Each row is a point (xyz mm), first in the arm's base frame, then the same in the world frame.
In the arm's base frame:
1: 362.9 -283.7 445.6
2: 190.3 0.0 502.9
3: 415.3 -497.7 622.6
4: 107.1 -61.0 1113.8
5: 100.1 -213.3 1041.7
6: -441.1 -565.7 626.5
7: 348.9 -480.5 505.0
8: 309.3 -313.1 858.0
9: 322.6 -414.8 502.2
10: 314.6 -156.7 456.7
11: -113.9 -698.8 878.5
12: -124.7 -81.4 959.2
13: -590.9 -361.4 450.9
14: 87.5 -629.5 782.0
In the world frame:
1: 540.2 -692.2 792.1
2: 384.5 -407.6 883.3
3: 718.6 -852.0 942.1
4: 671.2 -311.2 1423.9
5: 651.0 -477.0 1401.1
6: 39.5 -937.5 1461.4
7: 595.8 -867.3 885.4
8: 733.8 -615.7 1153.3
9: 561.7 -805.2 885.8
10: 485.7 -567.8 804.5
11: 468.7 -993.2 1493.1
12: 400.2 -376.3 1442.6
13: -215.2 -789.0 1371.6
14: 565.5 -946.2 1285.5

